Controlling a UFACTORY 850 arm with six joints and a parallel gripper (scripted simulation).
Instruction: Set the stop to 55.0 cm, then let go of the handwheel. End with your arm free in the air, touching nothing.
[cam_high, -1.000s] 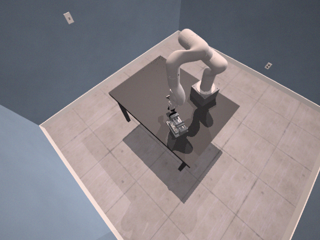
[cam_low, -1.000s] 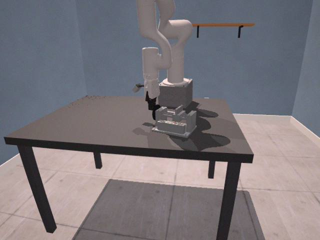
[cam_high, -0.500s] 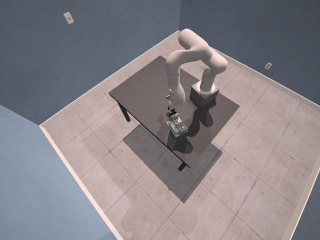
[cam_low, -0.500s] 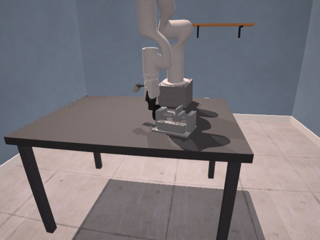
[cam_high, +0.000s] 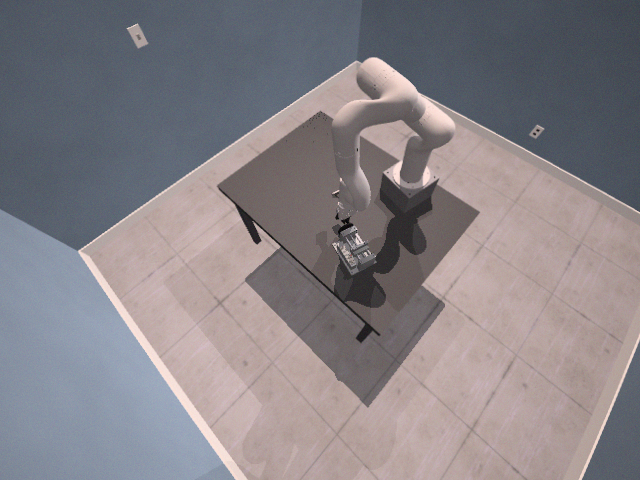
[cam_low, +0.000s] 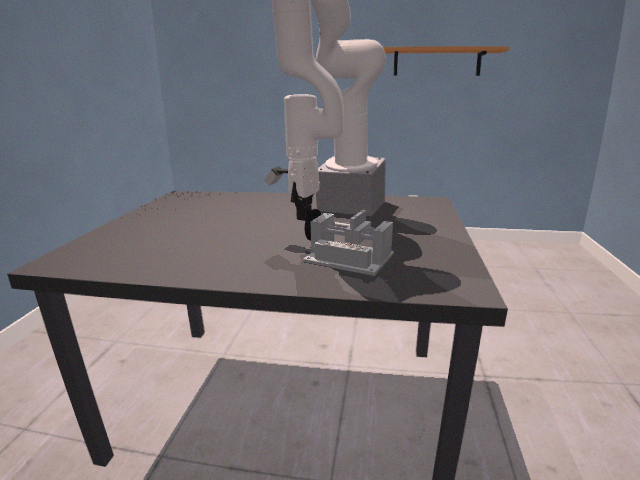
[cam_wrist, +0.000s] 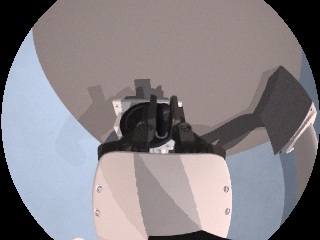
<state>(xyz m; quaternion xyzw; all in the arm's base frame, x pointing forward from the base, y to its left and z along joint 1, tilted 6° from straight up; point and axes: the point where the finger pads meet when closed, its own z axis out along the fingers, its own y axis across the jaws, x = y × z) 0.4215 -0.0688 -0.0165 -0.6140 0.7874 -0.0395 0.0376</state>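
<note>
My hand is 20 mm to the right of the black handwheel, 10 mm short of it and 10 mm above it. From my hand the other things lie so: dark handle: 10 mm to the left; then grey stop fixture: 160 mm to the left, 70 mm ahead, 10 mm below.
</note>
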